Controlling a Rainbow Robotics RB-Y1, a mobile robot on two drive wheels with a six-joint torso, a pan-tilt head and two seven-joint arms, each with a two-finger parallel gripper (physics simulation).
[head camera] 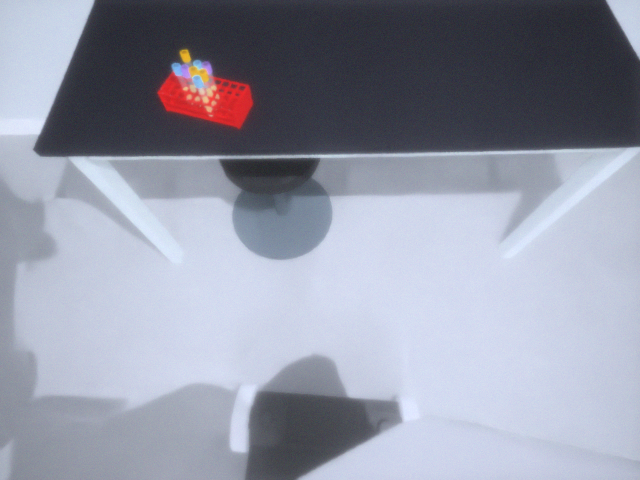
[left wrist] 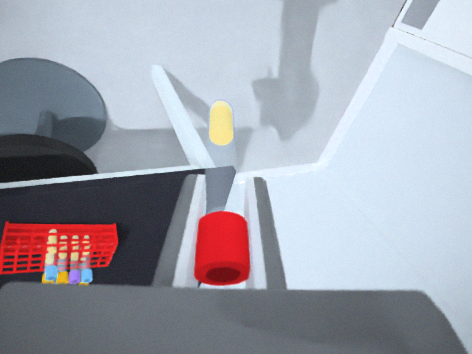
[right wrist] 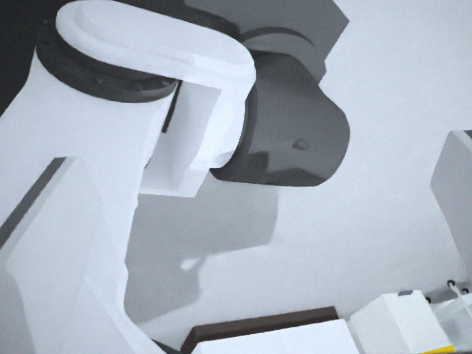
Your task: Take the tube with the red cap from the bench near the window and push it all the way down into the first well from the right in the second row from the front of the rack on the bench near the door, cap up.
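Places are measured from the robot's base along level axes (x ahead, y left, z up), in centimetres.
Pixels of known places: left gripper, between the fingertips: (left wrist: 225,190); right gripper, between the fingertips: (right wrist: 261,168); robot's base, origin of its link: (head camera: 325,422).
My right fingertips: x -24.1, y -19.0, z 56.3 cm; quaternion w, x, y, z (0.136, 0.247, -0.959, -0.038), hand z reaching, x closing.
Observation:
Ahead of a thing's pixels: the offset from my right fingertips to its middle. "spot": to the spot under its first point. Level surfaces: height alone.
The tube with the red cap {dx +47.5, dy +65.2, dz +52.0 cm} (left wrist: 222,245) is held in my left gripper (left wrist: 225,190), which is shut on it in the left wrist view. Its cap is nearest the camera and its yellow-filled round end points away. The red rack (head camera: 244,111) (left wrist: 113,234) stands near the front left of the dark bench {dz +19.9 cm} (head camera: 413,77) (left wrist: 145,220). Several tubes with blue, purple and orange caps stand in its left and middle part; wells at its right end are empty. The held tube does not show in the head view. My right gripper (right wrist: 261,168) is open and empty, its fingers wide apart.
A stool {spot: dx +97.2, dy +43.1, dz -53.3 cm} (head camera: 281,232) (left wrist: 50,100) stands partly under the bench, left of its middle. White bench legs (head camera: 129,211) (head camera: 568,206) stand at both sides. Part of the robot's own arm (right wrist: 295,120) and a white box (right wrist: 275,340) show in the right wrist view.

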